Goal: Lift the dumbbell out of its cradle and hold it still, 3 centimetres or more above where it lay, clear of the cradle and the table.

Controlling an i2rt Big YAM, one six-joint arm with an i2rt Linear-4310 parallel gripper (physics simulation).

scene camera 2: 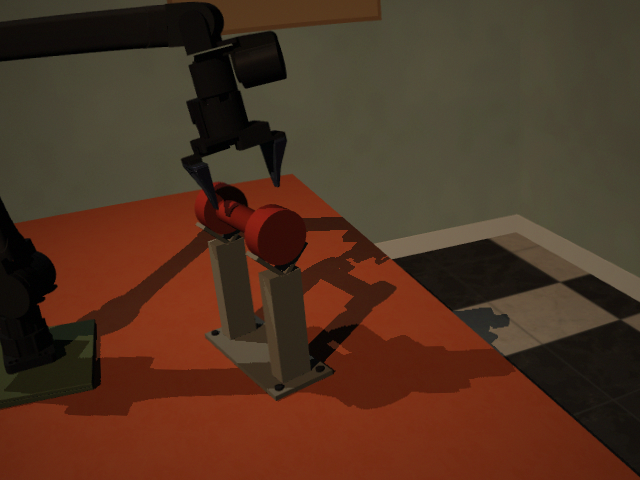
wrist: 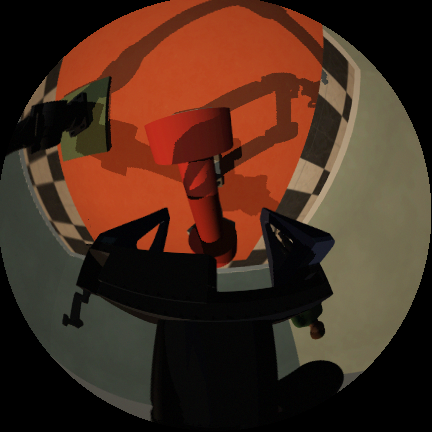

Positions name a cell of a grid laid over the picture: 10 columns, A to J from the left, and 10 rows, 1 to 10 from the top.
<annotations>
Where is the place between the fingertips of my gripper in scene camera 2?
D5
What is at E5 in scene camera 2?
A red dumbbell.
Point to a red dumbbell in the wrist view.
At E4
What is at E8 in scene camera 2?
A grey cradle.
</annotations>
